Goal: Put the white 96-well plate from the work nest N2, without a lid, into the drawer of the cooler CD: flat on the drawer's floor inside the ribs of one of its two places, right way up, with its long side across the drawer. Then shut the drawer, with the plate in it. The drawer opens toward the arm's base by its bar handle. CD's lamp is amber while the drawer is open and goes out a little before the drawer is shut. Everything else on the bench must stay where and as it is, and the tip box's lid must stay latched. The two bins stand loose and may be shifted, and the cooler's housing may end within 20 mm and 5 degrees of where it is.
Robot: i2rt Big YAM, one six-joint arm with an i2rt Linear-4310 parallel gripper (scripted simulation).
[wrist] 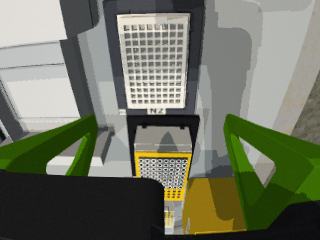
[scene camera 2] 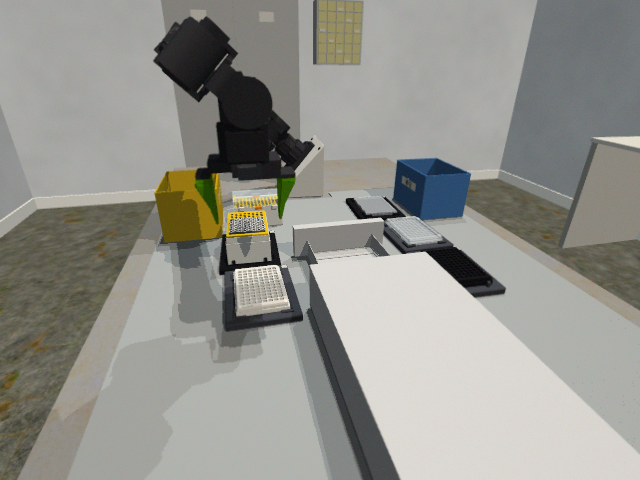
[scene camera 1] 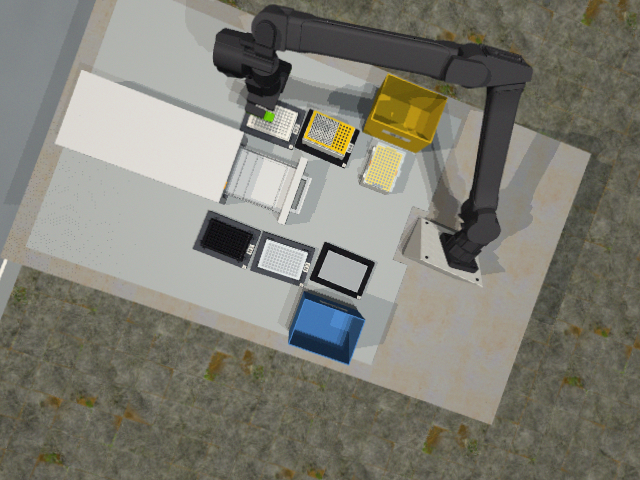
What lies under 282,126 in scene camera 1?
A white 96-well plate.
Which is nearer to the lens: the clear plate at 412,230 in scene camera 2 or the tip box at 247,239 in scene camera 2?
The tip box.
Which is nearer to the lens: the cooler CD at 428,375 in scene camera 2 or the blue bin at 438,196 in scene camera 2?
The cooler CD.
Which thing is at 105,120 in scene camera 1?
A cooler CD.
